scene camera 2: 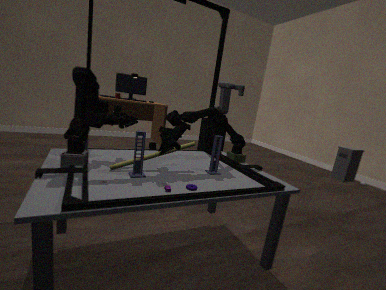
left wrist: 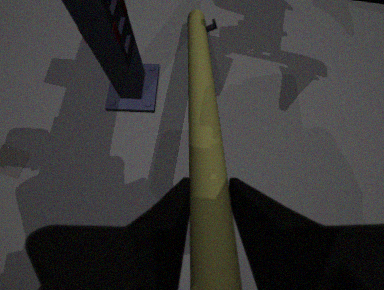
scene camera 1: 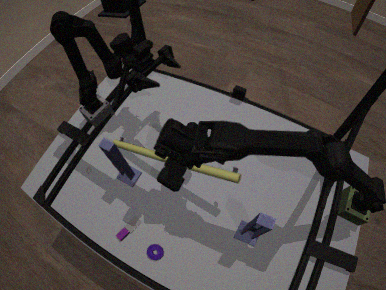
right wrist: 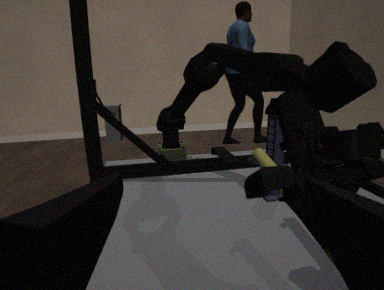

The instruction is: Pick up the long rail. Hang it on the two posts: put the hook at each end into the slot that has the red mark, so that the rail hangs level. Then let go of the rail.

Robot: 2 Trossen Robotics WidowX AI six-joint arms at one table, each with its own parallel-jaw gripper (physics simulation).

My left gripper (scene camera 1: 170, 159) grips a long yellow rail (scene camera 1: 233, 176), which still rests on the table. My right gripper (scene camera 1: 170, 75) is open, holding nothing.
My left gripper shows as well in the left wrist view (left wrist: 209, 184) and in the right wrist view (right wrist: 336, 246). My right gripper is seen too in the right wrist view (right wrist: 214, 185).
